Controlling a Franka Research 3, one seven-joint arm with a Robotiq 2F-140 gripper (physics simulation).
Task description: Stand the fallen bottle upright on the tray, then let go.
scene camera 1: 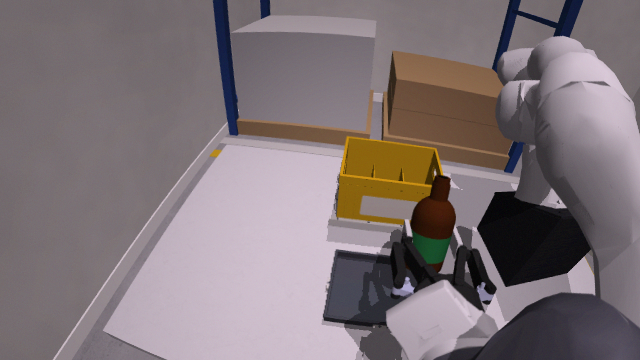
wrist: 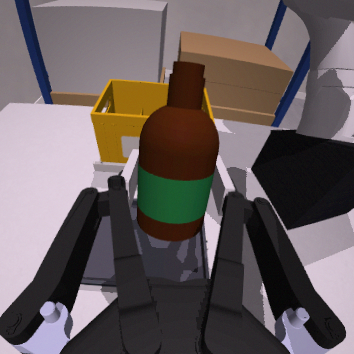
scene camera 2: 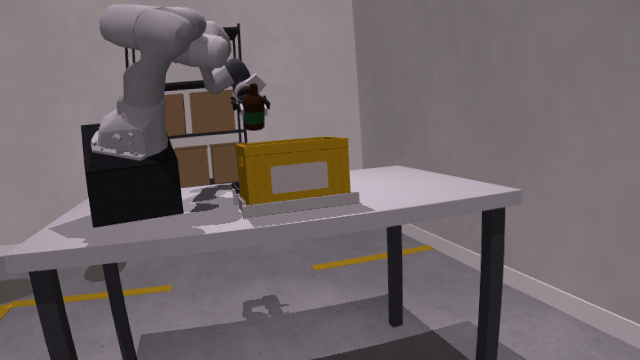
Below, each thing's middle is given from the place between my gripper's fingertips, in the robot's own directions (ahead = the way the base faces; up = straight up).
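My hand is 1 cm to the right of the brown bottle (scene camera 1: 433, 219) and 2 cm below it. I see the low pale holder (scene camera 2: 294, 205) too, and it is far to the right of my hand, a little ahead of it and far below it.
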